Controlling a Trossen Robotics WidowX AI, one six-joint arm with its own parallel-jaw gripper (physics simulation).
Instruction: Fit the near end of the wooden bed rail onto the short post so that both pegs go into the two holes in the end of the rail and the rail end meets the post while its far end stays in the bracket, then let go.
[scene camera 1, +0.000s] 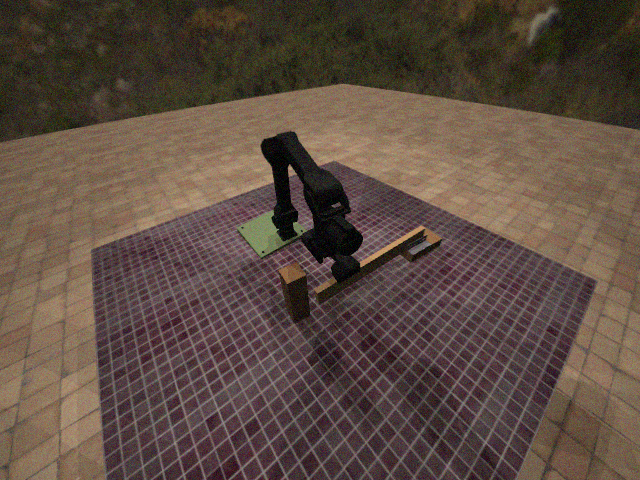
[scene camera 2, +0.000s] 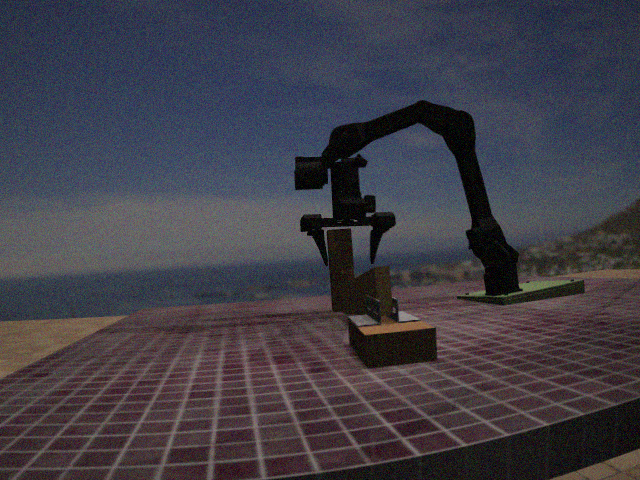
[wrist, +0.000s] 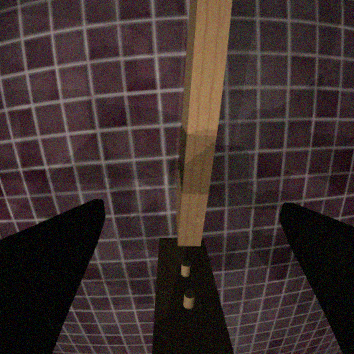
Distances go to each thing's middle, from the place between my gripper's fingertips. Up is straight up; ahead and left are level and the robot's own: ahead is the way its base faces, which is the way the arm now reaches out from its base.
Labels:
I see my gripper 170 mm to the right of the wooden bed rail (scene camera 2: 375, 283), 50 mm above it and 10 mm short of it. The rest, counted from my hand: metal bracket (scene camera 2: 372, 318) (360 mm to the left, 60 mm below).

